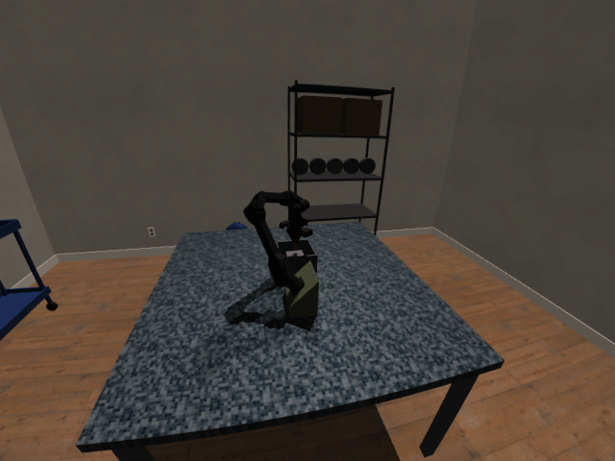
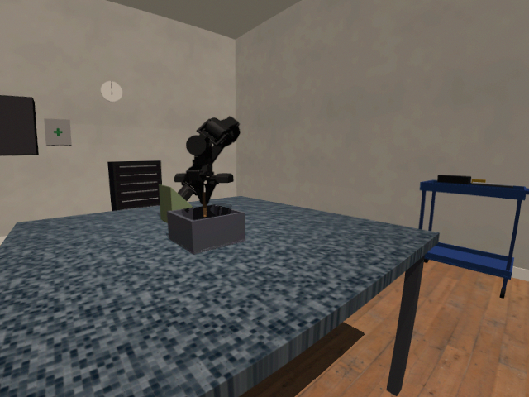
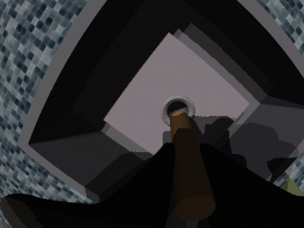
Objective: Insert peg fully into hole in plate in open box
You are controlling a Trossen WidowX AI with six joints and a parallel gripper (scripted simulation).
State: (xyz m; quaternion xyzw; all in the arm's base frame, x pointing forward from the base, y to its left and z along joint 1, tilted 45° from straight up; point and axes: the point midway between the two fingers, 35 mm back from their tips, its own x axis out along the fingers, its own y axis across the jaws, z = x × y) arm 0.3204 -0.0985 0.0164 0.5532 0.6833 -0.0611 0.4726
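The pale plate lies 11 cm below my hand. From my hand the other things lie so: peg: 4 cm below; dark grey box: 13 cm below.
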